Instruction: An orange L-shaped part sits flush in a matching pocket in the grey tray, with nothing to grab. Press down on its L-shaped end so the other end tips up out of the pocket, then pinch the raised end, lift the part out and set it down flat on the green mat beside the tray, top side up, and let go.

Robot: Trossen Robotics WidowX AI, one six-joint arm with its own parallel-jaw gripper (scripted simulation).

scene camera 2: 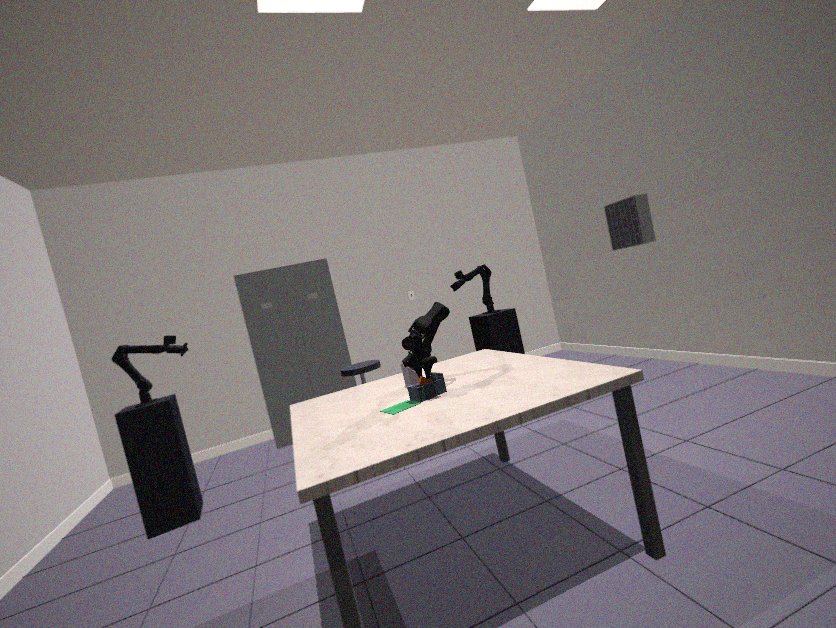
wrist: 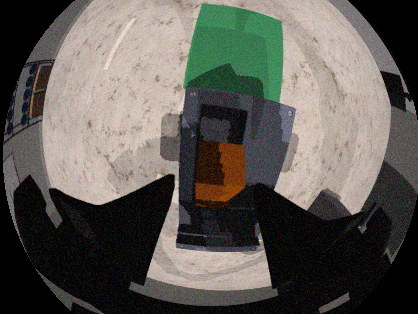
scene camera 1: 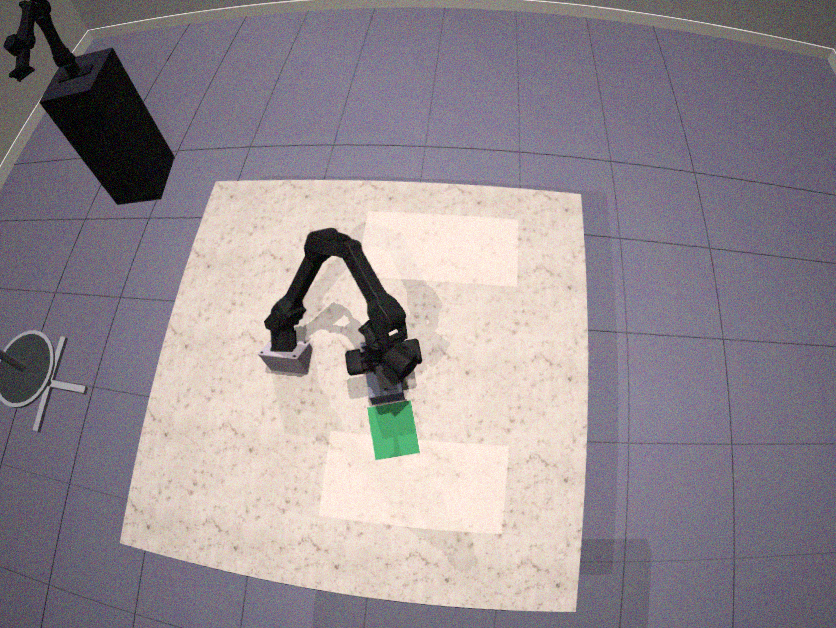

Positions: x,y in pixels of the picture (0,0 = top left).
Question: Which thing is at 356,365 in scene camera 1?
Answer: The gripper.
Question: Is the gripper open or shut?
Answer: Open.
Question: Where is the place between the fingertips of the gripper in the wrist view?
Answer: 215,185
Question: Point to a green mat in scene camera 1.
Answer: At 392,426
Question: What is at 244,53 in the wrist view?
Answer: A green mat.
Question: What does the gripper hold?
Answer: Nothing.
